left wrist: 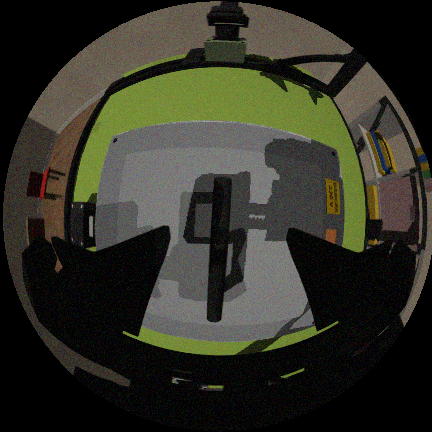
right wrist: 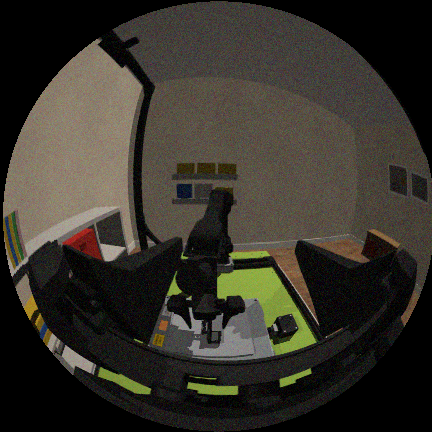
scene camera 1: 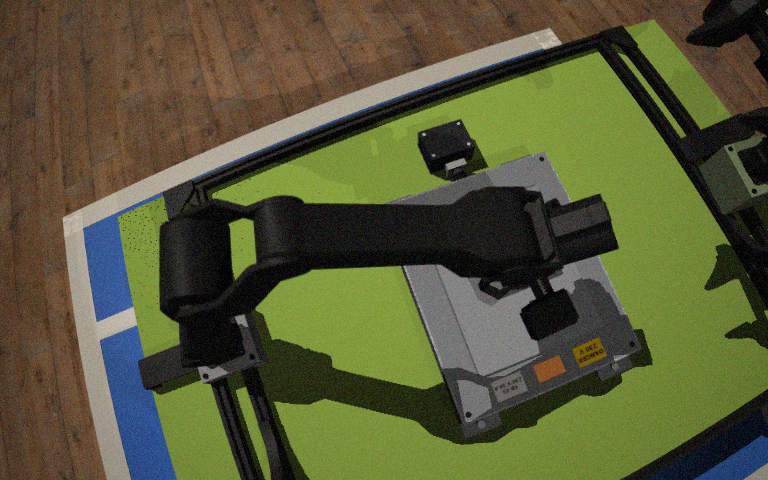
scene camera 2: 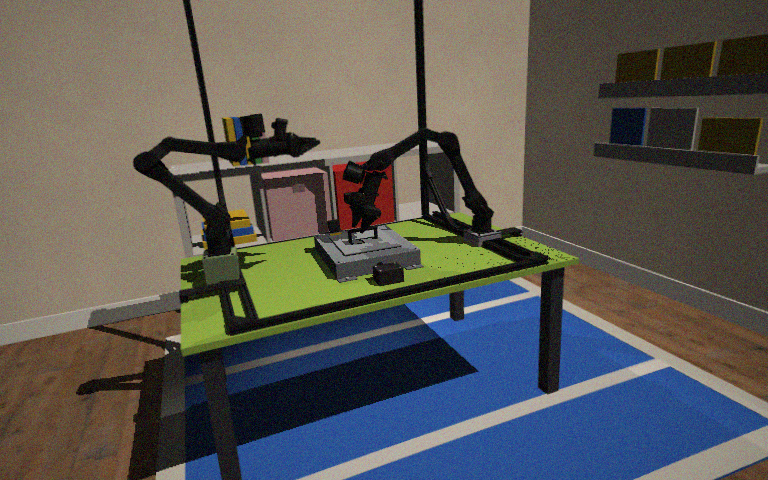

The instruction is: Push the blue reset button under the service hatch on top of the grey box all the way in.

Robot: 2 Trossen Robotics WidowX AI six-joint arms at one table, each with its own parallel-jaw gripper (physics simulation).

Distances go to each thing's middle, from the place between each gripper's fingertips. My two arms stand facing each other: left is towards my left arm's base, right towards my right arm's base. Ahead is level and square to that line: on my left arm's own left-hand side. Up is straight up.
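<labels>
Service hatch [scene camera 1: 488,314]: from my left hand, 1 cm ahead, 1 cm to the left, 2 cm below. My right gripper, seen: 35 cm above the hatch, 12 cm to the right of it, 4 cm past it.
</labels>
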